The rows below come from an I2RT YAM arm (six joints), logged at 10 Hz.
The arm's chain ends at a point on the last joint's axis. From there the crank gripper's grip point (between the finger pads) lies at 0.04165 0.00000 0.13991 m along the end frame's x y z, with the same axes.
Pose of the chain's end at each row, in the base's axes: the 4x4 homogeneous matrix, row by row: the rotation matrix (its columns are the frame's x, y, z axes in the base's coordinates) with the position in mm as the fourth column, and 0 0 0 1 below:
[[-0.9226, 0.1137, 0.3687, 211.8], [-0.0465, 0.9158, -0.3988, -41.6], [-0.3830, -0.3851, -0.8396, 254.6], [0, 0, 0, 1]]
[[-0.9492, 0.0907, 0.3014, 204.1], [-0.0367, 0.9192, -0.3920, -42.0], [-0.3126, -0.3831, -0.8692, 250.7], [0, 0, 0, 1]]
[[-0.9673, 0.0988, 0.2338, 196.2], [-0.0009, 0.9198, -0.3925, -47.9], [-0.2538, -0.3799, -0.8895, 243.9], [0, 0, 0, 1]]
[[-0.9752, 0.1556, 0.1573, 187.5], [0.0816, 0.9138, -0.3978, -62.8], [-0.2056, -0.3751, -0.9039, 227.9], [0, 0, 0, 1]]
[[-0.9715, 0.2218, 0.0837, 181.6], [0.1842, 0.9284, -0.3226, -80.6], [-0.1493, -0.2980, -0.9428, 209.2], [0, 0, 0, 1]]
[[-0.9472, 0.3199, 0.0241, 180.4], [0.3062, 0.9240, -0.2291, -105.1], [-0.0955, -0.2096, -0.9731, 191.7], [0, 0, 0, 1]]
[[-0.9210, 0.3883, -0.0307, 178.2], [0.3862, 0.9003, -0.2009, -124.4], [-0.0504, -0.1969, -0.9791, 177.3], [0, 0, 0, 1]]
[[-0.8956, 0.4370, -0.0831, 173.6], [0.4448, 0.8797, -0.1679, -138.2], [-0.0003, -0.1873, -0.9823, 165.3], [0, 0, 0, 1]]
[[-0.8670, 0.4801, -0.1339, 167.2], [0.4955, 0.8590, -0.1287, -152.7], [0.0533, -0.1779, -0.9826, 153.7], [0, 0, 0, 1]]
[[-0.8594, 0.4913, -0.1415, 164.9], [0.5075, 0.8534, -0.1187, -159.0], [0.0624, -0.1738, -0.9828, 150.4], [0, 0, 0, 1]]
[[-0.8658, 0.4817, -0.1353, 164.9], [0.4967, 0.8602, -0.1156, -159.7], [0.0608, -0.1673, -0.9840, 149.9], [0, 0, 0, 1]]
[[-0.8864, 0.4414, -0.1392, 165.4], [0.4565, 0.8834, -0.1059, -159.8], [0.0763, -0.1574, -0.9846, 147.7], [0, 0, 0, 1]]
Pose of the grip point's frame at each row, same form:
[[-0.9226, 0.1137, 0.3687, 225.0], [-0.0465, 0.9158, -0.3988, -99.3], [-0.3830, -0.3851, -0.8396, 121.2], [0, 0, 0, 1]]
[[-0.9492, 0.0907, 0.3014, 206.7], [-0.0367, 0.9192, -0.3920, -98.4], [-0.3126, -0.3831, -0.8692, 116.1], [0, 0, 0, 1]]
[[-0.9673, 0.0988, 0.2338, 188.6], [-0.0009, 0.9198, -0.3925, -102.9], [-0.2538, -0.3799, -0.8895, 108.9], [0, 0, 0, 1]]
[[-0.9752, 0.1556, 0.1573, 168.9], [0.0816, 0.9138, -0.3978, -115.1], [-0.2056, -0.3751, -0.9039, 92.9], [0, 0, 0, 1]]
[[-0.9715, 0.2218, 0.0837, 152.8], [0.1842, 0.9284, -0.3226, -118.1], [-0.1493, -0.2980, -0.9428, 71.1], [0, 0, 0, 1]]
[[-0.9472, 0.3199, 0.0241, 144.3], [0.3062, 0.9240, -0.2291, -124.4], [-0.0955, -0.2096, -0.9731, 51.6], [0, 0, 0, 1]]
[[-0.9210, 0.3883, -0.0307, 135.5], [0.3862, 0.9003, -0.2009, -136.4], [-0.0504, -0.1969, -0.9791, 38.2], [0, 0, 0, 1]]
[[-0.8956, 0.4370, -0.0831, 124.7], [0.4448, 0.8797, -0.1679, -143.2], [-0.0003, -0.1873, -0.9823, 27.9], [0, 0, 0, 1]]
[[-0.8670, 0.4801, -0.1339, 112.4], [0.4955, 0.8590, -0.1287, -150.1], [0.0533, -0.1779, -0.9826, 18.4], [0, 0, 0, 1]]
[[-0.8594, 0.4913, -0.1415, 109.3], [0.5075, 0.8534, -0.1187, -154.5], [0.0624, -0.1738, -0.9828, 15.5], [0, 0, 0, 1]]
[[-0.8658, 0.4817, -0.1353, 109.9], [0.4967, 0.8602, -0.1156, -155.2], [0.0608, -0.1673, -0.9840, 14.8], [0, 0, 0, 1]]
[[-0.8864, 0.4414, -0.1392, 109.0], [0.4565, 0.8834, -0.1059, -155.6], [0.0763, -0.1574, -0.9846, 13.1], [0, 0, 0, 1]]

